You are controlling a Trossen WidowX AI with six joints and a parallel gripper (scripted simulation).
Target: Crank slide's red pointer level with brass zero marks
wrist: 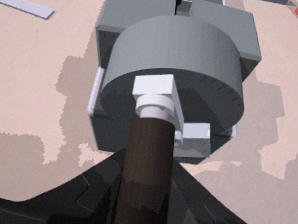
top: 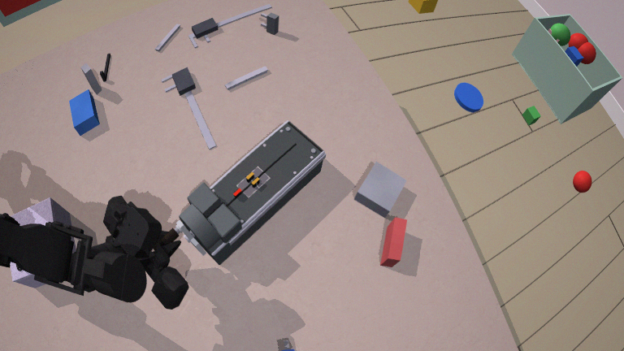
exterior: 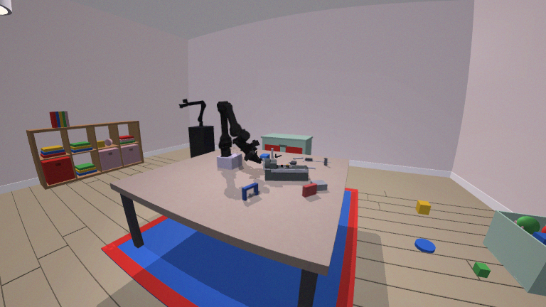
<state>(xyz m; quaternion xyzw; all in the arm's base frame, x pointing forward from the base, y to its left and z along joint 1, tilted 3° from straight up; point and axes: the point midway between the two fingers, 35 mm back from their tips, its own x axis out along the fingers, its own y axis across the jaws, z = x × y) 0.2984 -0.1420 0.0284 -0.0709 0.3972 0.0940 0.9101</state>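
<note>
My gripper tip is now 20 mm past the dark brown crank handle and 20 mm below it. Also, from my gripper tip: red pointer 130 mm ahead, 20 mm to the left, 10 mm below; then red block 320 mm ahead, 170 mm to the right, 70 mm below; then grey block 360 mm ahead, 80 mm to the right, 80 mm below.
</note>
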